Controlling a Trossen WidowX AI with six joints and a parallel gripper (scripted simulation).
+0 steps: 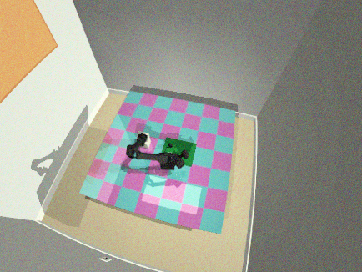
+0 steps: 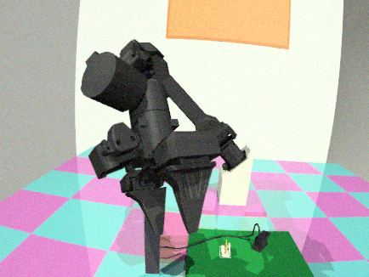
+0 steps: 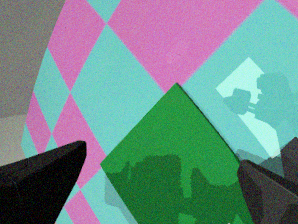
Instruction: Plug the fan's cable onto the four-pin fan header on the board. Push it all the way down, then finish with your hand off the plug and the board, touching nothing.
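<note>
Now: the black plug 180 mm behind my gripper tip, 160 mm to the left of it and 120 mm below it. Also, from my gripper tip: black fan (130 mm behind, 50 mm to the right, 80 mm below); then green board (90 mm behind, 130 mm to the left, 160 mm below); then white four-pin fan header (150 mm behind, 80 mm to the left, 140 mm below).
</note>
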